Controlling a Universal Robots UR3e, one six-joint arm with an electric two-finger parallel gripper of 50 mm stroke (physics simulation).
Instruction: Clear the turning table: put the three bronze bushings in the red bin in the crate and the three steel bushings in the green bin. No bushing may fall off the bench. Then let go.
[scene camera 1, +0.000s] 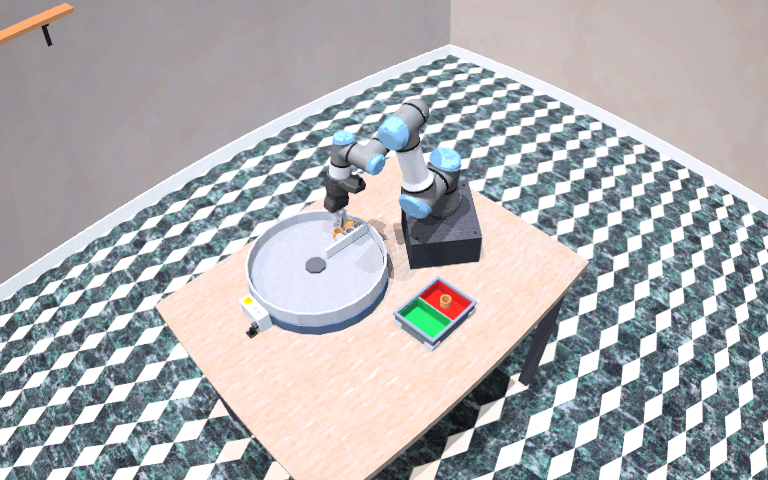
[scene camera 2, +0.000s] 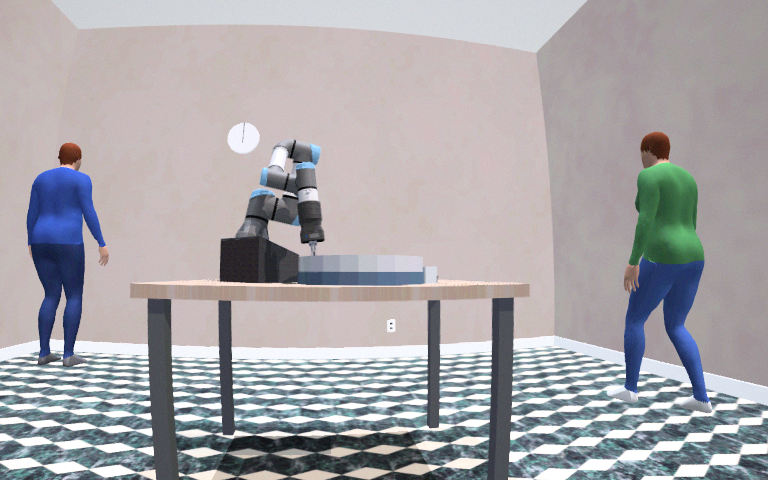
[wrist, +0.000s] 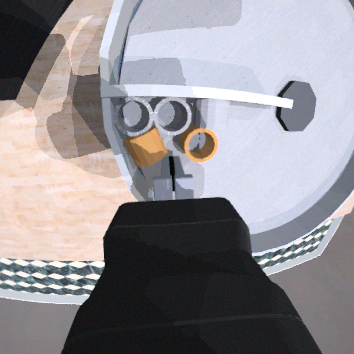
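Pixels of known places: gripper, fingertip midpoint: (scene camera 1: 339, 225) (wrist: 170, 166); arm's base, origin of the base link: (scene camera 1: 440, 199) (scene camera 2: 251, 243).
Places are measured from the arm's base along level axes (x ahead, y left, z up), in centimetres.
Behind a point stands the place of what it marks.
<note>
My gripper (scene camera 1: 340, 223) @(x 24.4, y -19.7, z -7.6 cm) (scene camera 2: 313, 252) @(x 24.4, y -19.7, z -7.6 cm) (wrist: 170, 166) @(x 24.4, y -19.7, z -7.6 cm) is shut and empty, low over the turning table (scene camera 1: 288, 288) @(x 51.2, y -11.5, z -9.2 cm) (scene camera 2: 362, 263) @(x 38.3, y -33.7, z -8.1 cm) (wrist: 260, 170) @(x 36.5, y -21.3, z -9.1 cm), beside two bronze bushings. One bronze bushing (scene camera 1: 349, 224) @(x 22.8, y -16.7, z -6.3 cm) (wrist: 146, 148) @(x 22.1, y -17.3, z -6.0 cm) is tipped over, its side showing in the wrist view. The other bronze bushing (wrist: 216, 145) @(x 28.5, y -17.3, z -6.6 cm) shows its open end and looks tilted. Two steel bushings, the left one (wrist: 119, 116) @(x 19.8, y -14.9, z -7.8 cm) and the right one (wrist: 189, 116) @(x 25.8, y -14.8, z -6.6 cm), stand side by side near the white bar. The third steel bushing does not show. In the crate (scene camera 1: 454, 323) @(x 26.7, y 30.1, z -9.6 cm), a bronze bushing (scene camera 1: 446, 302) @(x 21.6, y 22.7, z -11.3 cm) stands in the red bin (scene camera 1: 431, 292) @(x 20.9, y 16.2, z -12.9 cm); the green bin (scene camera 1: 429, 321) @(x 28.4, y 22.6, z -13.9 cm) is empty.
The white bar (scene camera 1: 346, 241) @(x 27.9, y -12.4, z -7.1 cm) (wrist: 215, 93) @(x 27.5, y -12.8, z -5.6 cm) runs from the turning table's raised wall towards its dark hub (scene camera 1: 315, 264) @(x 39.9, y -12.6, z -8.4 cm) (wrist: 299, 106) @(x 39.9, y -12.7, z -8.3 cm). A white box with a yellow button (scene camera 1: 248, 301) @(x 63.2, y -15.3, z -8.6 cm) sits at the table's edge. The dark robot base (scene camera 1: 444, 249) @(x 9.6, y 10.7, z -7.2 cm) stands behind the crate. Two people stand beyond the bench.
</note>
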